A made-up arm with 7 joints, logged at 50 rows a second.
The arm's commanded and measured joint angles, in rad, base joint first. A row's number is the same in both.
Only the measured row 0 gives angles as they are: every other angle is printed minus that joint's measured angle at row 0.
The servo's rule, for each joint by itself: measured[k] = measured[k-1] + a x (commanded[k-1-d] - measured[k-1]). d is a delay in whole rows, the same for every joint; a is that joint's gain. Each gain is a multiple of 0.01, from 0.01 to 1. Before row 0 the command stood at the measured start. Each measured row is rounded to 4 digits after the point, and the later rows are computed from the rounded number. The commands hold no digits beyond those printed.
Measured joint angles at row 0: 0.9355, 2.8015, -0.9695, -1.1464, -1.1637, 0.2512, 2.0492
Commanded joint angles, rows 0 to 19: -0.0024, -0.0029, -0.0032, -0.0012, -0.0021, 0.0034, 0.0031; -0.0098, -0.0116, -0.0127, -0.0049, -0.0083, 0.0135, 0.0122; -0.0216, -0.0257, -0.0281, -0.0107, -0.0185, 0.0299, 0.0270; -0.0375, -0.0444, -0.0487, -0.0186, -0.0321, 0.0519, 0.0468; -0.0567, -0.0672, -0.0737, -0.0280, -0.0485, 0.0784, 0.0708; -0.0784, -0.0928, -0.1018, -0.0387, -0.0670, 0.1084, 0.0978; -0.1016, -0.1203, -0.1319, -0.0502, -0.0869, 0.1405, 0.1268; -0.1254, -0.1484, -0.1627, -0.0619, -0.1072, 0.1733, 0.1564; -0.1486, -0.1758, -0.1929, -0.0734, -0.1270, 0.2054, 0.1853; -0.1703, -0.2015, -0.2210, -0.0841, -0.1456, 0.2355, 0.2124; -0.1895, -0.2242, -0.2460, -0.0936, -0.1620, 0.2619, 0.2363; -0.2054, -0.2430, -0.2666, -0.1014, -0.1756, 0.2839, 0.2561; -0.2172, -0.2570, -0.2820, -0.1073, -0.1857, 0.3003, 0.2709; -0.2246, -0.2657, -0.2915, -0.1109, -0.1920, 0.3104, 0.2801; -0.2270, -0.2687, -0.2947, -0.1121, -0.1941, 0.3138, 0.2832; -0.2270, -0.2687, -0.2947, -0.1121, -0.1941, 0.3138, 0.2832; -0.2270, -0.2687, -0.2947, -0.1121, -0.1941, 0.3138, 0.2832; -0.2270, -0.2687, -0.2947, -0.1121, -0.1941, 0.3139, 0.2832; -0.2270, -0.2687, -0.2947, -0.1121, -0.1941, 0.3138, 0.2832; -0.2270, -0.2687, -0.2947, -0.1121, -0.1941, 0.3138, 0.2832
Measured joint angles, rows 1 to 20: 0.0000, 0.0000, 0.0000, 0.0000, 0.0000, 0.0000, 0.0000; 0.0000, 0.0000, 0.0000, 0.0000, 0.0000, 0.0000, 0.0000; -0.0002, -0.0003, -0.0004, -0.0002, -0.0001, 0.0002, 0.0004; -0.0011, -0.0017, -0.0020, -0.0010, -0.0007, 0.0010, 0.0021; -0.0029, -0.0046, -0.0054, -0.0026, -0.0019, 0.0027, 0.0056; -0.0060, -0.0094, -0.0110, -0.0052, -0.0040, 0.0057, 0.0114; -0.0106, -0.0163, -0.0192, -0.0088, -0.0071, 0.0101, 0.0197; -0.0167, -0.0255, -0.0299, -0.0136, -0.0113, 0.0160, 0.0306; -0.0243, -0.0369, -0.0432, -0.0195, -0.0166, 0.0235, 0.0441; -0.0334, -0.0503, -0.0587, -0.0263, -0.0229, 0.0325, 0.0598; -0.0438, -0.0654, -0.0761, -0.0338, -0.0302, 0.0429, 0.0774; -0.0552, -0.0817, -0.0949, -0.0418, -0.0383, 0.0545, 0.0963; -0.0673, -0.0988, -0.1145, -0.0501, -0.0470, 0.0669, 0.1159; -0.0797, -0.1161, -0.1343, -0.0583, -0.0560, 0.0799, 0.1355; -0.0921, -0.1330, -0.1535, -0.0661, -0.0651, 0.0931, 0.1545; -0.1040, -0.1489, -0.1714, -0.0733, -0.0740, 0.1061, 0.1721; -0.1151, -0.1633, -0.1874, -0.0795, -0.0824, 0.1186, 0.1877; -0.1252, -0.1759, -0.2013, -0.0847, -0.0902, 0.1303, 0.2011; -0.1344, -0.1870, -0.2134, -0.0891, -0.0975, 0.1413, 0.2126; -0.1427, -0.1968, -0.2240, -0.0928, -0.1043, 0.1517, 0.2225
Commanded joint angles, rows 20 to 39: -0.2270, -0.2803, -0.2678, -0.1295, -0.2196, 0.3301, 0.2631; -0.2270, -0.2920, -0.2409, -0.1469, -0.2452, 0.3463, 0.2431; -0.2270, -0.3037, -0.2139, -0.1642, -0.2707, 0.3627, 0.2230; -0.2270, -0.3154, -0.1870, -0.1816, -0.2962, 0.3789, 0.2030; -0.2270, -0.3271, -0.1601, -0.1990, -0.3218, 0.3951, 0.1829; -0.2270, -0.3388, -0.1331, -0.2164, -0.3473, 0.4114, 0.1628; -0.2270, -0.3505, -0.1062, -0.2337, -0.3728, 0.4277, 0.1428; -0.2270, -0.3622, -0.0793, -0.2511, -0.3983, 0.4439, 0.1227; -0.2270, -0.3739, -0.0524, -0.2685, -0.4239, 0.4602, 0.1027; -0.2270, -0.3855, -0.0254, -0.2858, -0.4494, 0.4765, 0.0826; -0.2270, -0.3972, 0.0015, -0.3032, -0.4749, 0.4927, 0.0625; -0.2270, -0.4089, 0.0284, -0.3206, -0.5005, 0.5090, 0.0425; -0.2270, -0.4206, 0.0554, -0.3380, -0.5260, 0.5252, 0.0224; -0.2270, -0.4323, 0.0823, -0.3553, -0.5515, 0.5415, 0.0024; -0.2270, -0.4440, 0.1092, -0.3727, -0.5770, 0.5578, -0.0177; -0.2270, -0.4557, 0.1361, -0.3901, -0.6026, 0.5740, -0.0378; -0.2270, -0.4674, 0.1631, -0.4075, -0.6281, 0.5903, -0.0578; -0.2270, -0.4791, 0.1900, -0.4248, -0.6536, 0.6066, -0.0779; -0.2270, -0.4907, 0.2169, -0.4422, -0.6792, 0.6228, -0.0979; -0.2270, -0.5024, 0.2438, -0.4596, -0.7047, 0.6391, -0.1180
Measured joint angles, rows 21 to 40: -0.1503, -0.2054, -0.2332, -0.0959, -0.1106, 0.1614, 0.2310; -0.1572, -0.2130, -0.2412, -0.0985, -0.1164, 0.1705, 0.2383; -0.1635, -0.2211, -0.2447, -0.1035, -0.1236, 0.1801, 0.2418; -0.1692, -0.2296, -0.2442, -0.1104, -0.1321, 0.1901, 0.2420; -0.1744, -0.2385, -0.2403, -0.1190, -0.1418, 0.2005, 0.2393; -0.1791, -0.2477, -0.2334, -0.1290, -0.1526, 0.2112, 0.2342; -0.1834, -0.2572, -0.2239, -0.1402, -0.1644, 0.2222, 0.2270; -0.1873, -0.2670, -0.2121, -0.1524, -0.1772, 0.2336, 0.2180; -0.1909, -0.2770, -0.1983, -0.1654, -0.1909, 0.2452, 0.2075; -0.1941, -0.2872, -0.1828, -0.1791, -0.2054, 0.2571, 0.1956; -0.1971, -0.2976, -0.1658, -0.1934, -0.2207, 0.2693, 0.1826; -0.1998, -0.3081, -0.1475, -0.2082, -0.2367, 0.2817, 0.1686; -0.2022, -0.3188, -0.1281, -0.2234, -0.2534, 0.2944, 0.1537; -0.2044, -0.3296, -0.1078, -0.2390, -0.2707, 0.3073, 0.1381; -0.2064, -0.3405, -0.0866, -0.2548, -0.2886, 0.3204, 0.1219; -0.2083, -0.3515, -0.0646, -0.2709, -0.3070, 0.3337, 0.1052; -0.2100, -0.3626, -0.0420, -0.2872, -0.3259, 0.3471, 0.0880; -0.2115, -0.3738, -0.0188, -0.3037, -0.3453, 0.3607, 0.0704; -0.2129, -0.3850, 0.0048, -0.3203, -0.3651, 0.3745, 0.0525; -0.2142, -0.3963, 0.0289, -0.3370, -0.3853, 0.3884, 0.0342
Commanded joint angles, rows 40 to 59: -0.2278, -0.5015, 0.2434, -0.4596, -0.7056, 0.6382, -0.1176; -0.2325, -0.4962, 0.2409, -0.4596, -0.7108, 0.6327, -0.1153; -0.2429, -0.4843, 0.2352, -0.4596, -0.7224, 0.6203, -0.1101; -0.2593, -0.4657, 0.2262, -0.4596, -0.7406, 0.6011, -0.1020; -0.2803, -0.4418, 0.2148, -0.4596, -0.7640, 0.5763, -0.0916; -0.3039, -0.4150, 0.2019, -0.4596, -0.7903, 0.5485, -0.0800; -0.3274, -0.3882, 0.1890, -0.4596, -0.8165, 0.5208, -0.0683; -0.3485, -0.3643, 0.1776, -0.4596, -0.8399, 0.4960, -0.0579; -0.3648, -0.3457, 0.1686, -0.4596, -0.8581, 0.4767, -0.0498; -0.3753, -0.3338, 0.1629, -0.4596, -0.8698, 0.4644, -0.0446; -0.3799, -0.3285, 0.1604, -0.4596, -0.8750, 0.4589, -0.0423; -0.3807, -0.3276, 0.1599, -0.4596, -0.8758, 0.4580, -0.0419; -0.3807, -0.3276, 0.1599, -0.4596, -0.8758, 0.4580, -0.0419; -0.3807, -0.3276, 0.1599, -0.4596, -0.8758, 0.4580, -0.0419; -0.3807, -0.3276, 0.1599, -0.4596, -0.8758, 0.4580, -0.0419; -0.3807, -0.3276, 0.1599, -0.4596, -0.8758, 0.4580, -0.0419; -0.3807, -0.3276, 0.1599, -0.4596, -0.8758, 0.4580, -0.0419; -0.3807, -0.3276, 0.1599, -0.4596, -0.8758, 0.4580, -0.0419; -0.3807, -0.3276, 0.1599, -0.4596, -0.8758, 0.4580, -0.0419; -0.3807, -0.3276, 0.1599, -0.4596, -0.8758, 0.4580, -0.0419
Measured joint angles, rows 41 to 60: -0.2154, -0.4076, 0.0533, -0.3538, -0.4059, 0.4025, 0.0157; -0.2164, -0.4190, 0.0781, -0.3707, -0.4268, 0.4167, -0.0030; -0.2174, -0.4289, 0.0996, -0.3849, -0.4463, 0.4300, -0.0190; -0.2188, -0.4370, 0.1180, -0.3969, -0.4648, 0.4422, -0.0325; -0.2210, -0.4427, 0.1332, -0.4069, -0.4828, 0.4529, -0.0434; -0.2244, -0.4455, 0.1453, -0.4153, -0.5008, 0.4618, -0.0516; -0.2294, -0.4451, 0.1543, -0.4224, -0.5192, 0.4687, -0.0572; -0.2361, -0.4415, 0.1605, -0.4284, -0.5382, 0.4735, -0.0604; -0.2443, -0.4351, 0.1642, -0.4334, -0.5577, 0.4763, -0.0615; -0.2537, -0.4266, 0.1659, -0.4376, -0.5775, 0.4775, -0.0610; -0.2637, -0.4169, 0.1663, -0.4411, -0.5971, 0.4775, -0.0594; -0.2737, -0.4069, 0.1659, -0.4441, -0.6162, 0.4767, -0.0573; -0.2833, -0.3975, 0.1652, -0.4466, -0.6343, 0.4756, -0.0552; -0.2921, -0.3891, 0.1645, -0.4487, -0.6512, 0.4745, -0.0533; -0.3001, -0.3817, 0.1639, -0.4504, -0.6669, 0.4735, -0.0517; -0.3074, -0.3752, 0.1634, -0.4519, -0.6815, 0.4726, -0.0503; -0.3140, -0.3695, 0.1629, -0.4531, -0.6951, 0.4717, -0.0491; -0.3200, -0.3645, 0.1625, -0.4541, -0.7077, 0.4709, -0.0481; -0.3255, -0.3601, 0.1622, -0.4550, -0.7195, 0.4701, -0.0472; -0.3305, -0.3562, 0.1619, -0.4557, -0.7304, 0.4694, -0.0465
